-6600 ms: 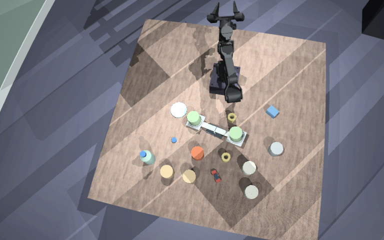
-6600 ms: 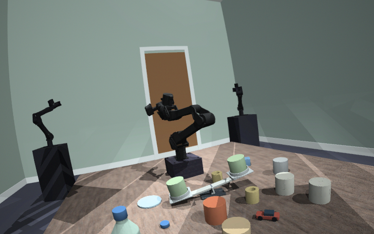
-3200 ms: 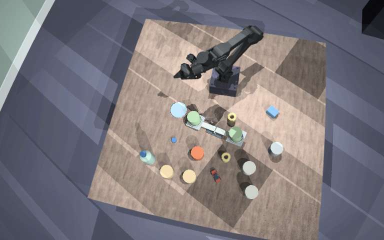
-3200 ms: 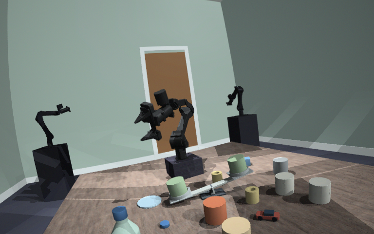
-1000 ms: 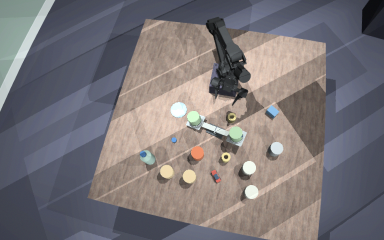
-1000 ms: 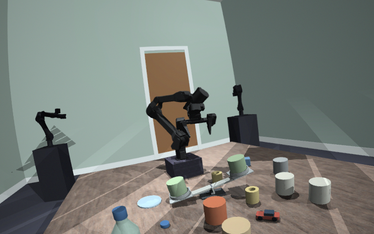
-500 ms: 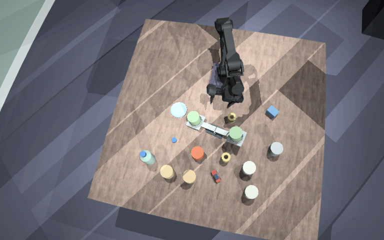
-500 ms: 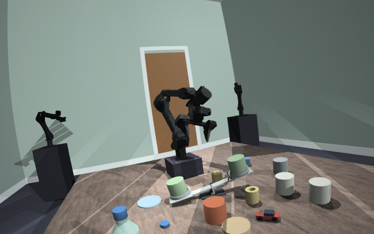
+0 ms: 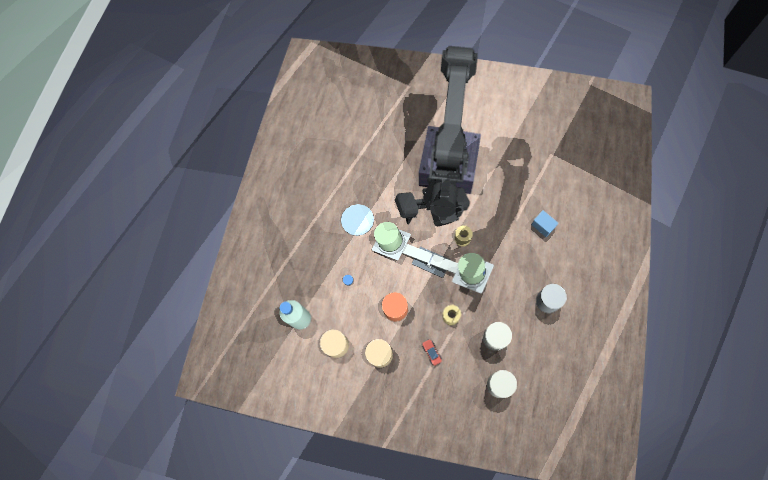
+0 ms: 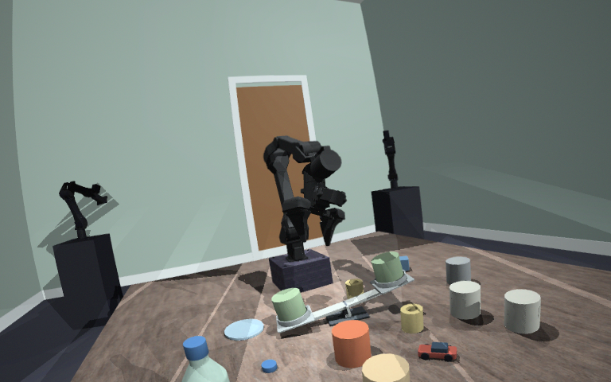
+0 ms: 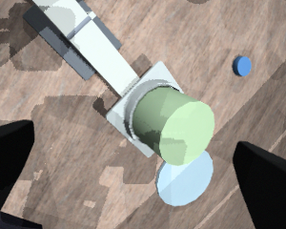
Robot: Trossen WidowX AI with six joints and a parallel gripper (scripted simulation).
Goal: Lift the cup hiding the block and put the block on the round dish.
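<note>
The grey block is 15 cm below my gripper tip, 9 cm to the right of it and 3 cm ahead of it. Round my gripper tip: pale blue round dish (21 cm to the right, 19 cm below, 2 cm behind); orange cylinder (20 cm ahead, 15 cm below, 3 cm to the right); blue disc (19 cm below, 18 cm to the right, 17 cm ahead).
</note>
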